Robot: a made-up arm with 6 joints. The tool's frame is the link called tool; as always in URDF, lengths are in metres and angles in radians. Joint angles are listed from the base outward.
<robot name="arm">
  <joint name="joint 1" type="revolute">
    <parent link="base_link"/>
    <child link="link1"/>
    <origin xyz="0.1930 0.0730 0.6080" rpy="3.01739 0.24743 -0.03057"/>
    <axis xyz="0 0 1"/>
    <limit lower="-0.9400" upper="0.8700"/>
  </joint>
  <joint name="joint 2" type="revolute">
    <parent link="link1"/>
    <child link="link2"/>
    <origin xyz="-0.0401 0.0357 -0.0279" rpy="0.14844 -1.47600 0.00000"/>
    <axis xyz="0 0 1"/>
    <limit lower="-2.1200" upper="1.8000"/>
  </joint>
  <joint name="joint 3" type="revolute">
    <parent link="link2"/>
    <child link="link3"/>
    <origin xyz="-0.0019 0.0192 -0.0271" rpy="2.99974 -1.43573 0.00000"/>
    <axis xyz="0 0 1"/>
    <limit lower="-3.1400" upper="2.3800"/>
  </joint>
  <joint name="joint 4" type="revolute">
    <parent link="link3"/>
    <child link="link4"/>
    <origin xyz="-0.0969 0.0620 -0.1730" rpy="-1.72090 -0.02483 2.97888"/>
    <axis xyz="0 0 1"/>
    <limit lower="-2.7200" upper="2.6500"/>
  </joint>
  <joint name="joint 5" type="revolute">
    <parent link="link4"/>
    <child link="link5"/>
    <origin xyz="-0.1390 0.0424 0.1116" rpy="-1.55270 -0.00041 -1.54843"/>
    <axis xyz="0 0 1"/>
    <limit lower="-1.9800" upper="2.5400"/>
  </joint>
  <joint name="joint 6" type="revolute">
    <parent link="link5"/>
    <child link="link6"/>
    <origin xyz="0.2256 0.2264 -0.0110" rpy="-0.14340 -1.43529 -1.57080"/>
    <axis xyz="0 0 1"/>
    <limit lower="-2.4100" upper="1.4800"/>
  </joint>
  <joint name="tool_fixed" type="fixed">
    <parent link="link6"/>
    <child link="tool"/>
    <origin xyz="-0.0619 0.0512 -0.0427" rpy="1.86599 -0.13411 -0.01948"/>
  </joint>
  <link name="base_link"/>
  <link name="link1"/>
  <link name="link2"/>
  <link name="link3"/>
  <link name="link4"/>
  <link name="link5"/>
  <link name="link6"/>
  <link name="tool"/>
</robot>
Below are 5 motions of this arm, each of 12 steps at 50 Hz.
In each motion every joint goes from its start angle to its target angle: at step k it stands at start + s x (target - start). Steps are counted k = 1, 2, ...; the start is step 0. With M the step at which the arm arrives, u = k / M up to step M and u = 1 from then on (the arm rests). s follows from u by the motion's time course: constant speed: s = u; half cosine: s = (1 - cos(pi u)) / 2; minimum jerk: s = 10 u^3 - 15 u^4 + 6 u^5.
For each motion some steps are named. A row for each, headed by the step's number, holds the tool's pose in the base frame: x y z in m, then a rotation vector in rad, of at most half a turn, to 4 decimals.
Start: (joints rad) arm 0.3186 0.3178 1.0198 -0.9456 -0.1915 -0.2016
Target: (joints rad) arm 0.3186 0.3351 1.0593 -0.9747 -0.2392 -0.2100
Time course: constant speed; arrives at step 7
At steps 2, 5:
2: 0.1761 0.3170 0.7443 -0.0514 0.6467 -1.3340
5: 0.1744 0.3193 0.7460 -0.0588 0.6619 -1.3401

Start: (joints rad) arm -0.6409 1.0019 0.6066 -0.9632 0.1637 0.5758
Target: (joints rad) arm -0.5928 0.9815 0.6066 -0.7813 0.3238 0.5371
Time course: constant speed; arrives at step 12
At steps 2, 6, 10, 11, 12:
2: -0.0113 0.2850 0.6687 -0.4263 0.9208 -0.7009
6: -0.0015 0.2892 0.6580 -0.3731 0.8649 -0.6663
10: 0.0084 0.2937 0.6484 -0.3206 0.8095 -0.6303
11: 0.0108 0.2949 0.6462 -0.3076 0.7957 -0.6211
12: 0.0133 0.2961 0.6441 -0.2946 0.7819 -0.6118

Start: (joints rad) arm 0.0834 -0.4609 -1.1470 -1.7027 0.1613 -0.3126
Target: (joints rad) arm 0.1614 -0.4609 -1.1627 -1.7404 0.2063 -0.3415
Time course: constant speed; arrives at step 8
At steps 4, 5, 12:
4: -0.0786 -0.0723 0.9735 -0.2672 0.9688 0.6932
5: -0.0806 -0.0669 0.9745 -0.2634 0.9703 0.6804
12: -0.0861 -0.0506 0.9773 -0.2520 0.9743 0.6418

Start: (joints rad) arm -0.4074 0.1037 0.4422 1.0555 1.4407 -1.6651
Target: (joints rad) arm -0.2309 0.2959 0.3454 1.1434 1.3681 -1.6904
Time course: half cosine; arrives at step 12
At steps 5, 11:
5: 0.1283 0.2605 0.7691 1.3600 -2.3845 0.0012
11: 0.1398 0.2755 0.7204 1.2492 -2.4354 0.2262

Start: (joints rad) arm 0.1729 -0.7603 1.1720 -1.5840 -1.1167 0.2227
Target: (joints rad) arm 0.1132 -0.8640 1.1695 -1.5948 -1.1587 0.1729
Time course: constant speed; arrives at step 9
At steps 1, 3, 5, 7, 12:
1: -0.1387 -0.1517 0.9729 0.7832 1.7226 0.2605
3: -0.1409 -0.1653 0.9642 0.7857 1.7079 0.2991
5: -0.1428 -0.1788 0.9551 0.7887 1.6928 0.3374
7: -0.1444 -0.1921 0.9457 0.7922 1.6773 0.3755
12: -0.1456 -0.2051 0.9359 0.7962 1.6615 0.4133

